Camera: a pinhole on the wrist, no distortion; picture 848 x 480 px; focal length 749.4 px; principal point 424.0 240.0 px. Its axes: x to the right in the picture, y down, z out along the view. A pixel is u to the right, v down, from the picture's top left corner.
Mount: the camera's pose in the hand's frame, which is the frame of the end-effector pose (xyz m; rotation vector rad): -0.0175 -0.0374 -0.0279 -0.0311 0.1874 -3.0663
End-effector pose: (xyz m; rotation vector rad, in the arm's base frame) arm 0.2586 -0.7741 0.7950 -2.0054 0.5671 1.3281
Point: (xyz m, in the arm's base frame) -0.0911 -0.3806 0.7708
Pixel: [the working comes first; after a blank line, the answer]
In the camera's frame: 0.1042 -0.0785 0.5343

570.2 129.9
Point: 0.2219 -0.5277 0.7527
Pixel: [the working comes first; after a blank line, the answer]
In the camera's frame: -0.0318 0.0685 0.2518

329.4 444.0
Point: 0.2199 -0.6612 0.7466
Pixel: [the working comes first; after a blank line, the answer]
In the camera's frame: -0.0446 -0.0139 0.1474

197.3 169.4
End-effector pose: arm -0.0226 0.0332 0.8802 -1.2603 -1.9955 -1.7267
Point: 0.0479 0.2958 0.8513
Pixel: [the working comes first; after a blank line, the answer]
In the camera's frame: -0.0738 -0.0827 0.2881

232.1 24.8
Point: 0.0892 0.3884 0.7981
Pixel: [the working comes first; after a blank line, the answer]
In the camera's frame: -0.0534 -0.0844 0.4007

324.2 82.1
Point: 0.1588 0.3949 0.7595
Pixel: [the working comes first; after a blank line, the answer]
In the camera's frame: 0.0102 -0.1155 0.4378

441.4 42.3
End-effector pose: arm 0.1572 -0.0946 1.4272 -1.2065 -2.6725 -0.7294
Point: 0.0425 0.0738 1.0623
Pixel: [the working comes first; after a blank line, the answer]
In the camera's frame: -0.0866 0.0439 0.4276

272.2 317.0
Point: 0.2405 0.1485 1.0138
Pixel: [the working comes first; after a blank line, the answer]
In the camera's frame: 0.0004 -0.1417 0.4990

424.6 27.2
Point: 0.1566 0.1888 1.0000
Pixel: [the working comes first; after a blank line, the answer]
In the camera's frame: -0.0756 -0.0958 0.5300

317.1 104.6
